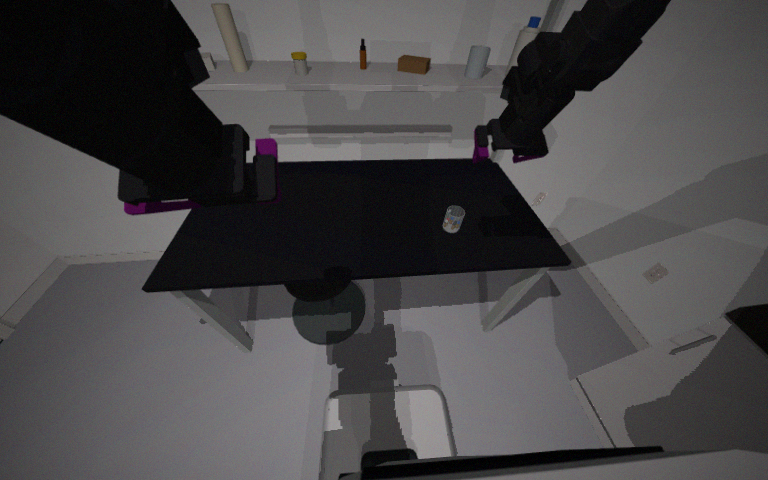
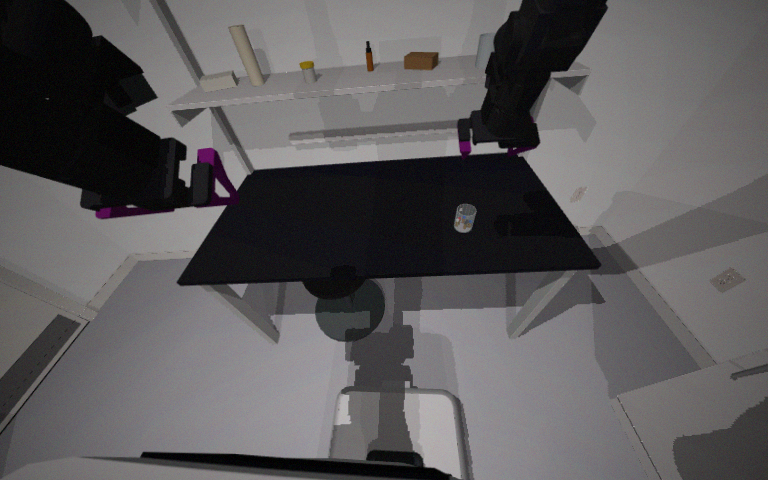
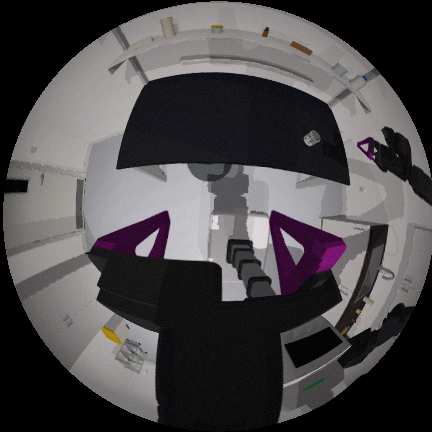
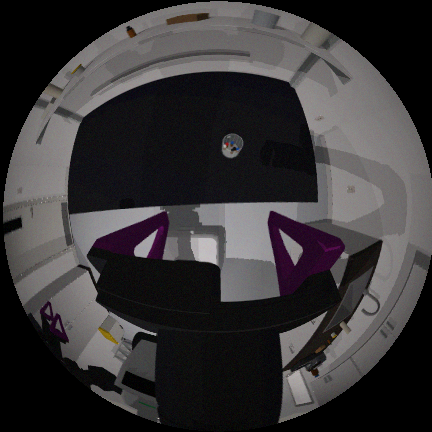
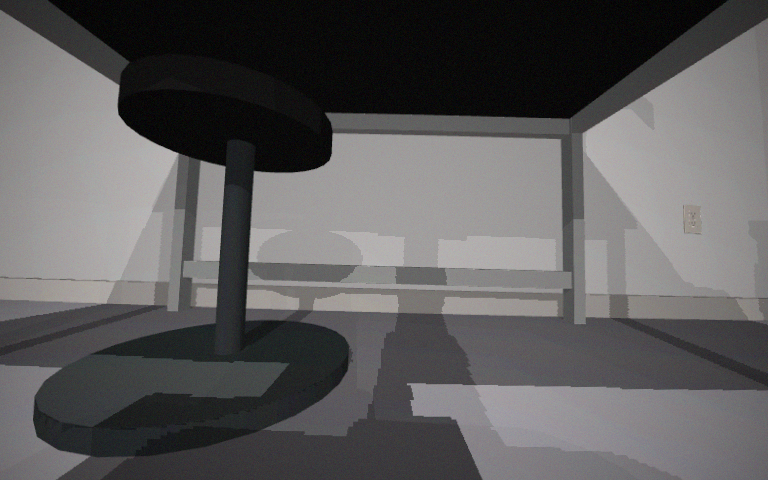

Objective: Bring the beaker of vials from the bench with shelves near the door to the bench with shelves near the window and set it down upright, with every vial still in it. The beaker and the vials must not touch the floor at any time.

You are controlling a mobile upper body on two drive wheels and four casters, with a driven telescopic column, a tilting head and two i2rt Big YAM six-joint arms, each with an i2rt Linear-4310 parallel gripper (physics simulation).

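A clear glass beaker [image 1: 453, 219] [image 2: 464, 218] [image 3: 312, 138] [image 4: 232, 145] stands upright on the black bench top [image 1: 339, 226] [image 2: 351, 220] [image 3: 225, 120] [image 4: 150, 155], right of its middle. Several small vials with coloured caps show inside; their number is unclear. My left gripper [image 3: 219, 215] is open and empty, high at the left of the bench and far from the beaker. My right gripper [image 1: 501, 158] [image 2: 488, 153] [image 4: 217, 216] is open and empty, above the right part of the bench and apart from the beaker. The other bench with shelves cannot be made out for certain.
A wall shelf [image 1: 339, 84] [image 2: 339, 86] behind the bench holds bottles, a jar and a brown box [image 1: 414, 64] [image 2: 420, 60]. A round stool [image 1: 328, 319] [image 2: 350, 319] [image 5: 226, 118] stands partly under the front edge. A dark counter [image 3: 376, 250] [image 4: 361, 270] is at the right.
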